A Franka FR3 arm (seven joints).
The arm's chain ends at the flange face. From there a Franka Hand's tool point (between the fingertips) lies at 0.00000 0.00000 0.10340 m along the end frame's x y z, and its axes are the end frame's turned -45 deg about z.
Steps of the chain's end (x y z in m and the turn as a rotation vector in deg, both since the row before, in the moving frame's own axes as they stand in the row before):
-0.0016 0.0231 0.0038 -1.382 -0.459 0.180
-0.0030 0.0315 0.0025 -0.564 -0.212 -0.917
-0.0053 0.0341 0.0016 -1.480 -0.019 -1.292
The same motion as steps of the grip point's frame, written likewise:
-0.0198 0.0164 0.0038 -0.653 -1.302 0.180
-0.0254 0.0206 0.0025 -0.249 -0.549 -0.917
-0.0298 0.0223 0.0016 -1.033 -1.060 -1.292

